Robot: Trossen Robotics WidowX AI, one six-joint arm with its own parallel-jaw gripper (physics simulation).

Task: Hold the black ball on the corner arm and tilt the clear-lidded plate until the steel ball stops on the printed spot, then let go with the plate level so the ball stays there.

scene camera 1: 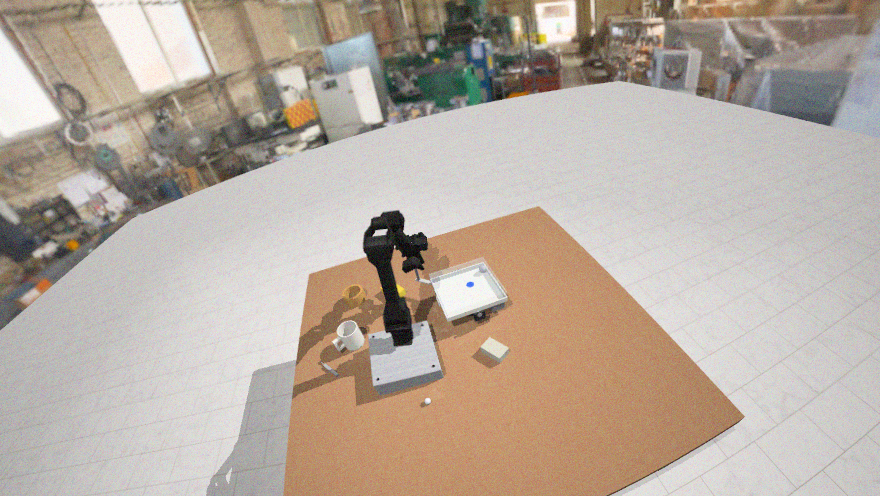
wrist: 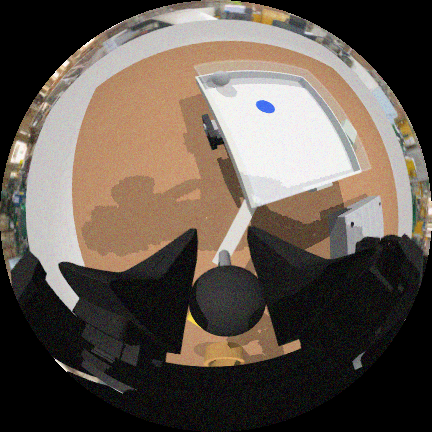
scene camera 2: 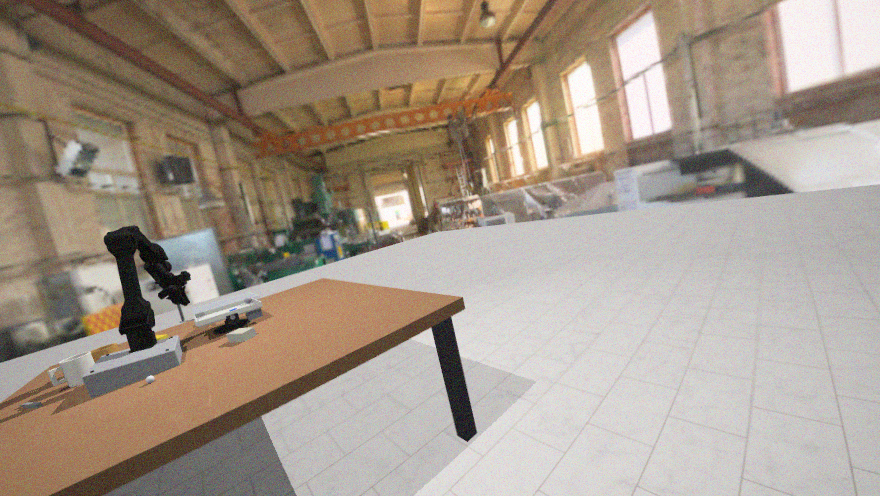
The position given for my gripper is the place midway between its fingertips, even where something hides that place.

The table carries a white mug (scene camera 2: 73,368). Further things: my gripper (scene camera 1: 423,266).
My gripper also shows in the wrist view (wrist: 222,233) and in scene camera 2 (scene camera 2: 187,304). The wrist view does not show the white mug, which is hidden by my gripper.
